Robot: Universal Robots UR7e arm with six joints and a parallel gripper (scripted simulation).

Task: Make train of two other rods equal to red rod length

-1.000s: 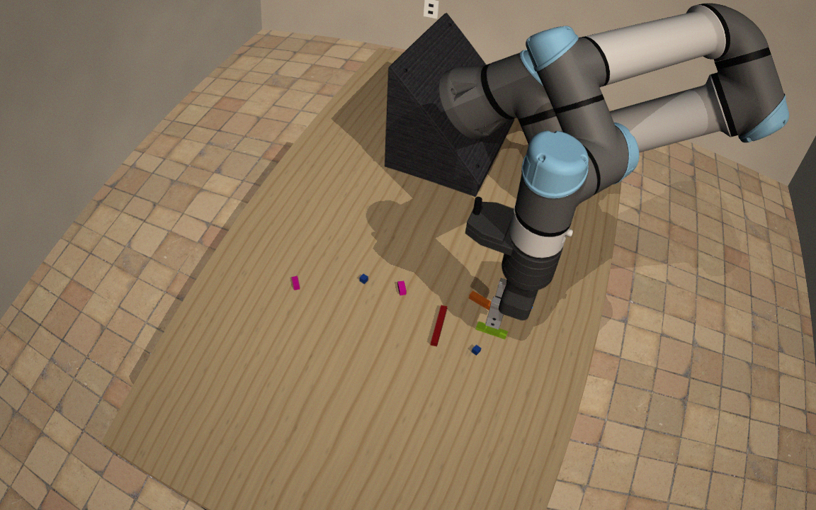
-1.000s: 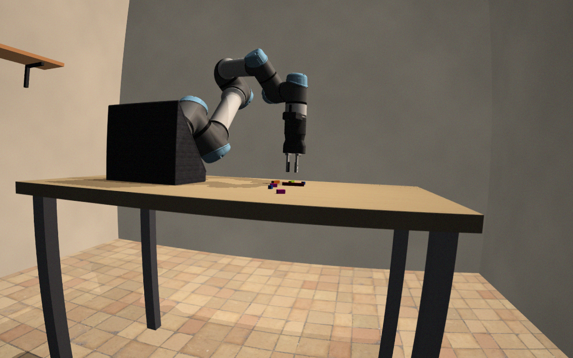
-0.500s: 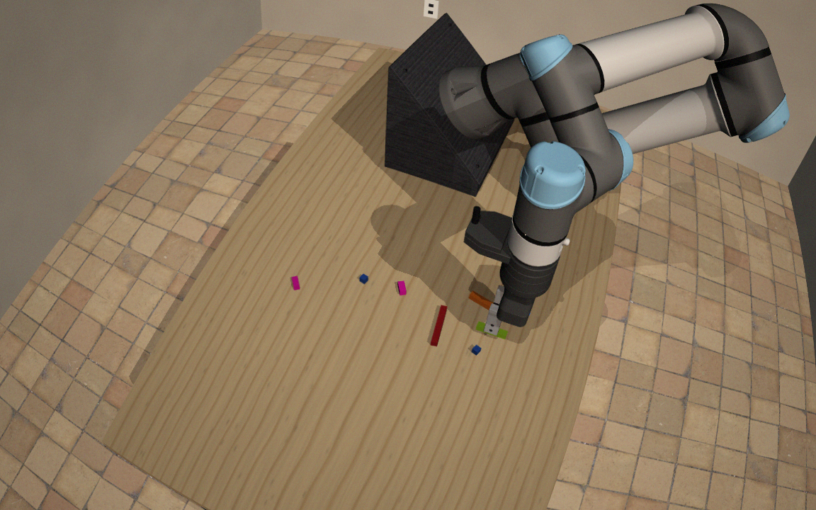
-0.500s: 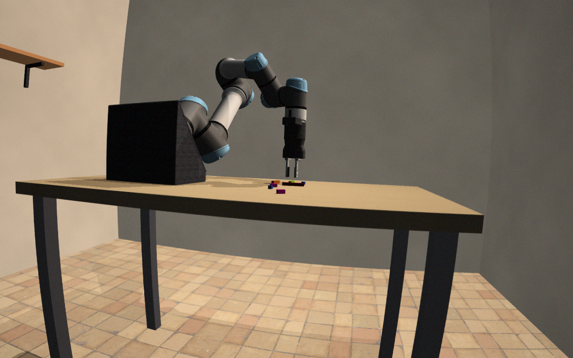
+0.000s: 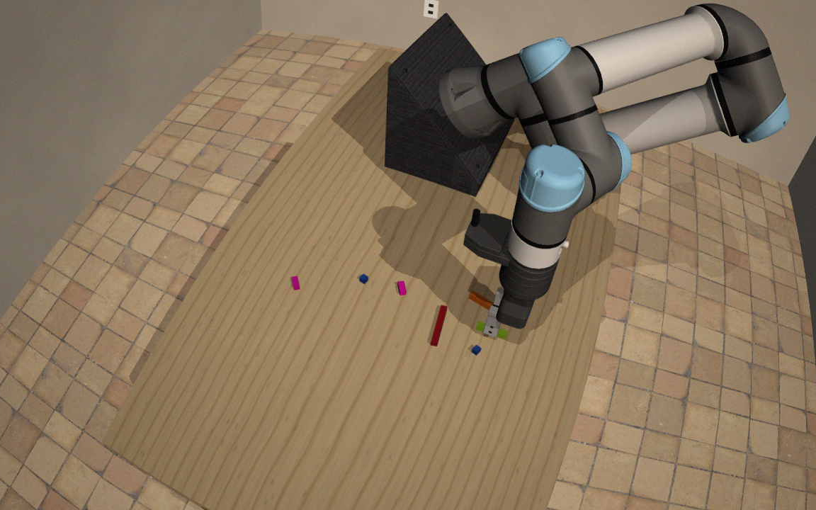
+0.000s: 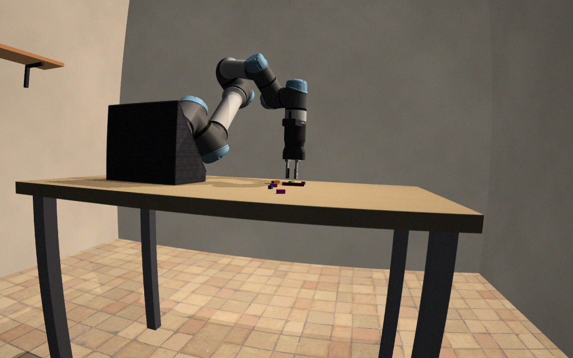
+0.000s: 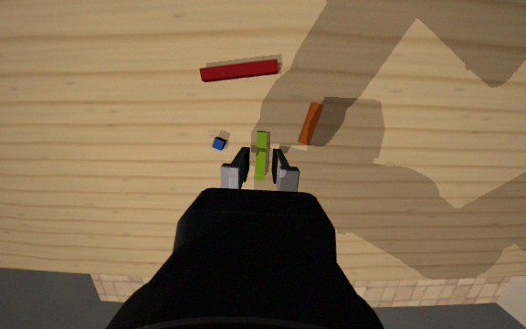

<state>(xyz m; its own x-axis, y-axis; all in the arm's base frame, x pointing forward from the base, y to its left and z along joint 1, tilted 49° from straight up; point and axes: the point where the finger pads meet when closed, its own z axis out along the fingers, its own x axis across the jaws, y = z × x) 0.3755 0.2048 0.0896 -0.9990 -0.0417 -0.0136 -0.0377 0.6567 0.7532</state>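
Now: hand 30 mm above the lime rod. Round my hand: red rod 80 mm to the right, 30 mm below, 30 mm ahead; orange rod 50 mm behind, 40 mm to the right, 30 mm below.
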